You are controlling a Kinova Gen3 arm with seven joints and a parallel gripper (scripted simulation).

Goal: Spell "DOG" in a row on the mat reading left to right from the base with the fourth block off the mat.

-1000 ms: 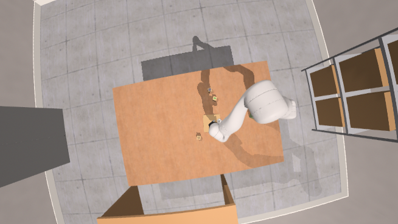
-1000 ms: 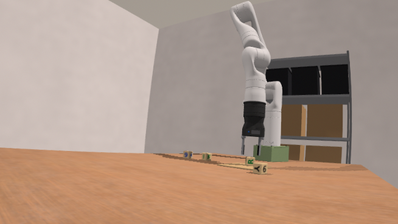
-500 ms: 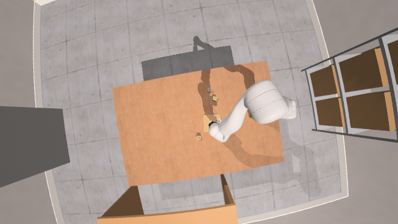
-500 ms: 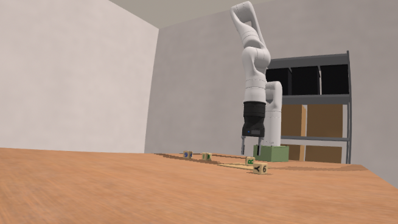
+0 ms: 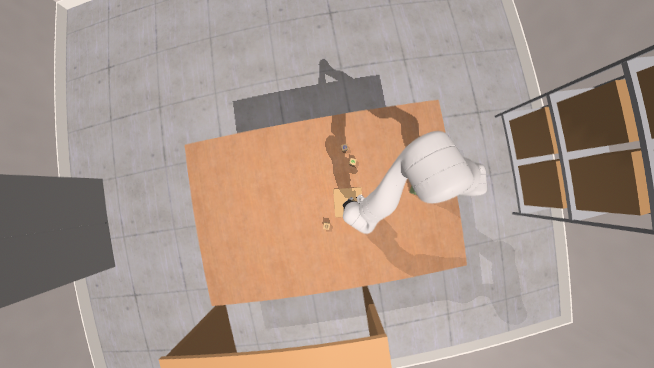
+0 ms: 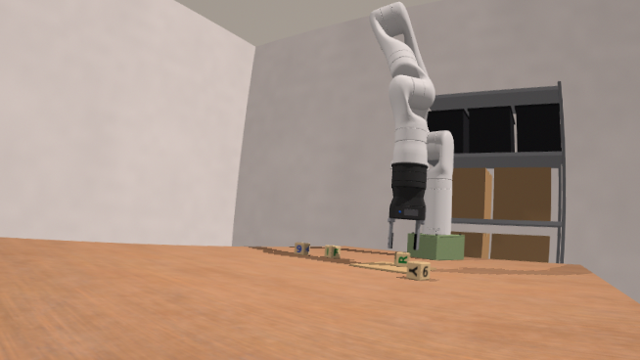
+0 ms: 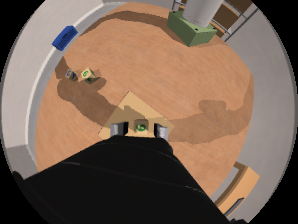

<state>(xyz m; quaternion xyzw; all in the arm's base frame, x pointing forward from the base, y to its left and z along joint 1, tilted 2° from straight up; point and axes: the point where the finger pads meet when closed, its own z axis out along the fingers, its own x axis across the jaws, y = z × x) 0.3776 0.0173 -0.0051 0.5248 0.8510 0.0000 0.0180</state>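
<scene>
Now: hand 40 mm above the wooden block. The rest, counted from my hand: green-lettered block 40 mm behind, 200 mm to the right, 40 mm below; tan mat 20 mm ahead, 10 mm to the right, 60 mm below; blue-lettered block 20 mm behind, 280 mm to the right, 40 mm below.
</scene>
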